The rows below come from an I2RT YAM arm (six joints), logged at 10 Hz.
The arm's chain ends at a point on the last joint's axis. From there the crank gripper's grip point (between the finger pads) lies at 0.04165 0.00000 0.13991 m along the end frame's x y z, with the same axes.
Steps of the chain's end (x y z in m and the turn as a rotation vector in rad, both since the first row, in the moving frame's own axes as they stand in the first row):
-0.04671, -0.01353, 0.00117, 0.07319, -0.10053, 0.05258
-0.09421, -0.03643, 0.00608, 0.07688, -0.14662, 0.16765
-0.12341, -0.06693, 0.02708, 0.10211, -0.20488, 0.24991
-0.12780, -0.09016, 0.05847, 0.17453, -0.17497, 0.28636
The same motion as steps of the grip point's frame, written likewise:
-0.06073, -0.02208, 0.00434, 0.07319, -0.10053, 0.05258
-0.11467, -0.04211, 0.01049, 0.07688, -0.14662, 0.16765
-0.15192, -0.07471, 0.03235, 0.10211, -0.20488, 0.24991
-0.15056, -0.10645, 0.06239, 0.17453, -0.17497, 0.28636

